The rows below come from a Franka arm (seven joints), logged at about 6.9 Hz.
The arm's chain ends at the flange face. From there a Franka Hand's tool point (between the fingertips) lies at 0.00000 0.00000 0.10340 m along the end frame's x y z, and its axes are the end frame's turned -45 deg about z.
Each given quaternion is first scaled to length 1.
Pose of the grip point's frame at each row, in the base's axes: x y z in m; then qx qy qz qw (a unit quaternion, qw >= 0):
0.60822 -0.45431 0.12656 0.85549 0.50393 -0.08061 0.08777
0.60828 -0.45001 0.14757 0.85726 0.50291 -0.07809 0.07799
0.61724 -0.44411 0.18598 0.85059 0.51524 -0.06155 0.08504
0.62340 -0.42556 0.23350 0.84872 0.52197 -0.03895 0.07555
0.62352 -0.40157 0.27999 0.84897 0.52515 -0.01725 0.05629
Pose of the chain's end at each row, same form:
0.61333 -0.43038 0.22702 0.98321 0.13819 -0.04089 0.11194
0.61401 -0.42806 0.24845 0.98446 0.13657 -0.04230 0.10194
0.61901 -0.42259 0.28710 0.98302 0.15051 -0.02432 0.10212
0.62208 -0.40810 0.33541 0.98386 0.15745 -0.00707 0.08470
0.62044 -0.38981 0.38267 0.98531 0.16029 0.00560 0.05861

